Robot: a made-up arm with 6 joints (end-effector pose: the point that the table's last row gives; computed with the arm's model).
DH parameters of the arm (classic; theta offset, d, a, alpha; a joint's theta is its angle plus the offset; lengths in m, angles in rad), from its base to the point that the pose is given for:
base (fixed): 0.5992 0 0.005 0
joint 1: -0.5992 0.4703 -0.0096 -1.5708
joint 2: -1.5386 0 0.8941 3.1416
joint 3: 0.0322 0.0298 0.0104 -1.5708
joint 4: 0 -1.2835 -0.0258 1.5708
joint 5: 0 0.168 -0.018 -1.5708
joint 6: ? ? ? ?
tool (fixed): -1.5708 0.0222 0 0
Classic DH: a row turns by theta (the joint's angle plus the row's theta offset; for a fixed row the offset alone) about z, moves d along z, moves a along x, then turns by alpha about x.
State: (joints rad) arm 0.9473 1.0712 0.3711 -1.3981 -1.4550 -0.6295
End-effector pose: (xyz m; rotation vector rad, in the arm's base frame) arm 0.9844 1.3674 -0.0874 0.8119 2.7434 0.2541
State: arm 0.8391 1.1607 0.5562 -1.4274 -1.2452 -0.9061
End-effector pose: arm 1.2081 1.3439 -0.0806 1.2425 2.5372 -0.0462
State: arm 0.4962 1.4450 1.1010 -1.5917 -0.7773 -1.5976
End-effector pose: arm 1.8007 1.0005 -0.0573 -2.4216 -1.7781 0.5372
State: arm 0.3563 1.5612 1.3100 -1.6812 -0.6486 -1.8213
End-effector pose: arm 1.9674 0.7761 -0.0483 -2.4169 -1.2792 0.4907
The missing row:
joint 6: 1.5708 -0.0355 0.0226 1.5708
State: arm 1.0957 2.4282 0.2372 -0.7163 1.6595 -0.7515
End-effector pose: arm 0.0291 -0.3005 -1.2012 0.2636 0.4175 0.2491
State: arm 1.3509 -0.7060 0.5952 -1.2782 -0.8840 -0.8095
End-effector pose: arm 0.0261 -0.0625 2.3944 1.1695 1.1441 2.3622
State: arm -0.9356 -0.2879 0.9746 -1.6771 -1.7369 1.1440
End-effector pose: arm 0.1903 -0.1814 2.4883 -0.8390 -0.2160 0.7913
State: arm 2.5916 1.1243 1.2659 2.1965 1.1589 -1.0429
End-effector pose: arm -1.7966 1.0098 1.1562 0.2969 1.2760 -2.1584
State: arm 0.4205 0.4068 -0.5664 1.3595 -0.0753 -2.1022
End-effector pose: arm 1.2121 0.4238 0.3005 0.4354 1.0194 -0.0539
